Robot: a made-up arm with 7 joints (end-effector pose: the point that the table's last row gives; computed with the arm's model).
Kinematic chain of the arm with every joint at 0, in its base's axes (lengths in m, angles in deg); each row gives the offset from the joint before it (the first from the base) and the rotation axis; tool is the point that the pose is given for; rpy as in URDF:
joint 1: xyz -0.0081 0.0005 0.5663 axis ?
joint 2: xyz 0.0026 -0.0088 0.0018 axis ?
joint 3: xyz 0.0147 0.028 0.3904 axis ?
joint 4: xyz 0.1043 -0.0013 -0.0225 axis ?
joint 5: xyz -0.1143 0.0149 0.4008 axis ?
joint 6: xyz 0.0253 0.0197 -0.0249 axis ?
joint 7: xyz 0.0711 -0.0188 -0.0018 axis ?
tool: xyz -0.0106 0.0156 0.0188 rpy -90 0 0
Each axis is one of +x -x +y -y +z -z.
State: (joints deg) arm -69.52 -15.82 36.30 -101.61 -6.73 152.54 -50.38
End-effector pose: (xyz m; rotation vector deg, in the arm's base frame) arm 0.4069 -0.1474 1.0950 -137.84 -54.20 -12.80
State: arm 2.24 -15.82 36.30 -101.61 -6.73 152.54 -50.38
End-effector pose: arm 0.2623 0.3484 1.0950 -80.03 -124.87 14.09
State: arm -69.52 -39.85 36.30 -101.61 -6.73 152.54 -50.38
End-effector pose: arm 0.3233 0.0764 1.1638 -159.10 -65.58 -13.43
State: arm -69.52 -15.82 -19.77 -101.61 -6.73 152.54 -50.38
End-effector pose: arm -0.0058 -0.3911 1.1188 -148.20 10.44 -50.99
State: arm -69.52 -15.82 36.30 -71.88 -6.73 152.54 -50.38
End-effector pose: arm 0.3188 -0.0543 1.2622 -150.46 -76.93 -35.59
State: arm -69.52 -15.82 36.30 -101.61 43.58 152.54 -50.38
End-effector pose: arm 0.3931 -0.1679 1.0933 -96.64 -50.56 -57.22
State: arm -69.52 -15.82 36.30 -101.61 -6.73 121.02 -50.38
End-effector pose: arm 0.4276 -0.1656 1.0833 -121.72 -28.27 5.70
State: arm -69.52 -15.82 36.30 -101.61 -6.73 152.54 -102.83
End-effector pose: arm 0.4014 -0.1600 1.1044 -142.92 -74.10 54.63
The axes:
joint 1: +z
joint 2: +y
joint 3: +z
joint 4: -y
joint 5: +z
joint 6: -y
joint 7: -z

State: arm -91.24 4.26 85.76 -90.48 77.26 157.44 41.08
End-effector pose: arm 0.4986 -0.1316 1.0696 18.06 31.33 -71.99
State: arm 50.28 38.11 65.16 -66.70 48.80 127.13 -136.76
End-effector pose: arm 0.0407 0.7043 0.9401 84.01 -123.62 30.62
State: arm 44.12 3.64 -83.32 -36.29 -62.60 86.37 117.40
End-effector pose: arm 0.2585 -0.1231 1.3694 7.57 -23.80 160.25
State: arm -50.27 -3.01 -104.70 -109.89 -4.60 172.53 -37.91
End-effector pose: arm -0.4358 -0.2162 0.9410 121.37 -97.54 82.36
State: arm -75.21 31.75 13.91 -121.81 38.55 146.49 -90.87
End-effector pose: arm 0.2642 -0.5278 0.5318 -74.83 -13.48 -22.52
